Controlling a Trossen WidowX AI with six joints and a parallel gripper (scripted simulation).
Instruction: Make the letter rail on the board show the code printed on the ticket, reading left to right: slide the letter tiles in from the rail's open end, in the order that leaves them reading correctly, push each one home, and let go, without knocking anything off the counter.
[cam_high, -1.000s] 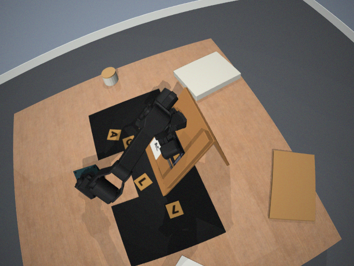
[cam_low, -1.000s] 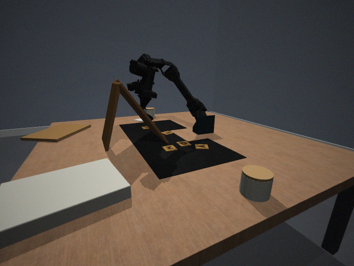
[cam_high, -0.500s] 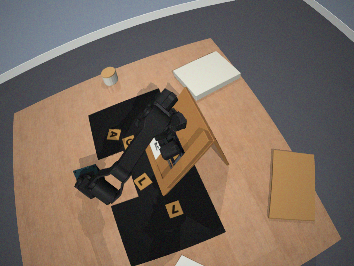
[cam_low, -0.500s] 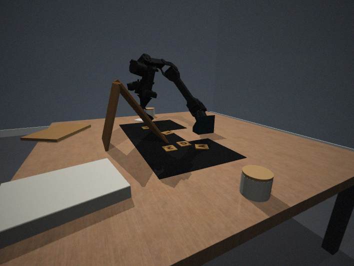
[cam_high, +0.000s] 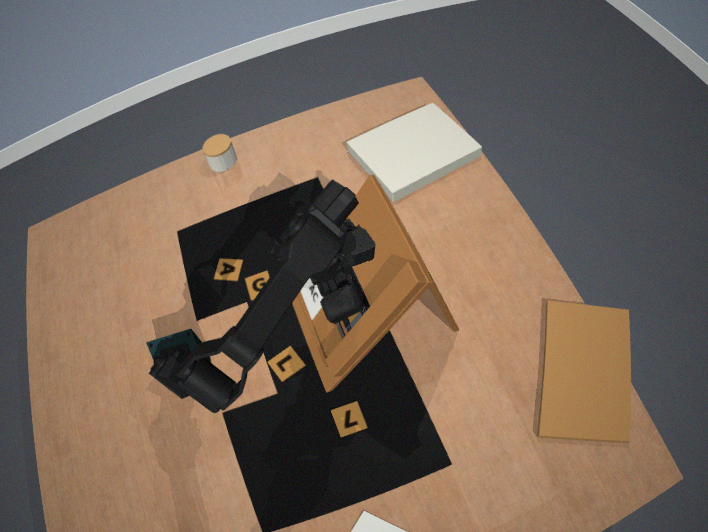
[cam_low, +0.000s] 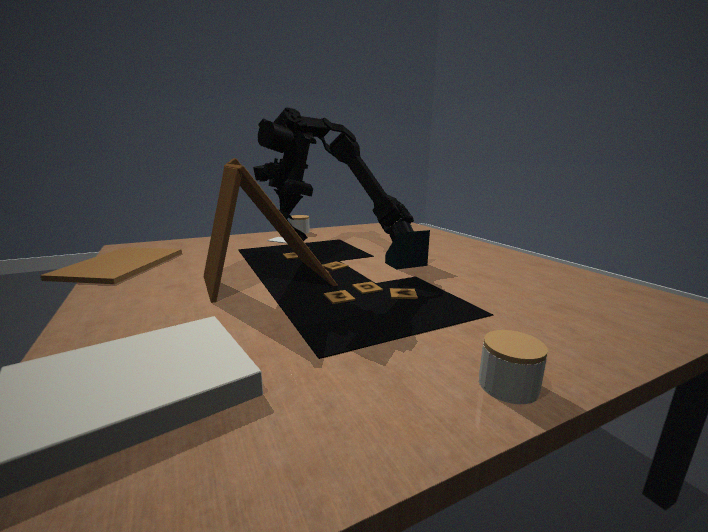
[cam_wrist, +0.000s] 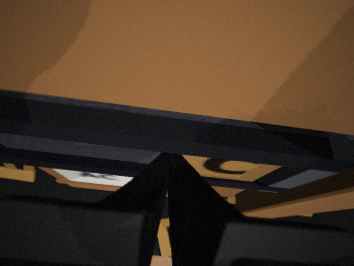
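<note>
Right now my gripper tip is 8 cm above the white ticket, 6 cm to the right of it and 5 cm past it. From my gripper tip the other things lie so: flat tan panel (42 cm ahead, 29 cm to the right, 15 cm below); then black mat (16 cm below, 16 cm behind, 2 cm to the left); then tile (19 cm to the left, 15 cm below, 8 cm behind).
</note>
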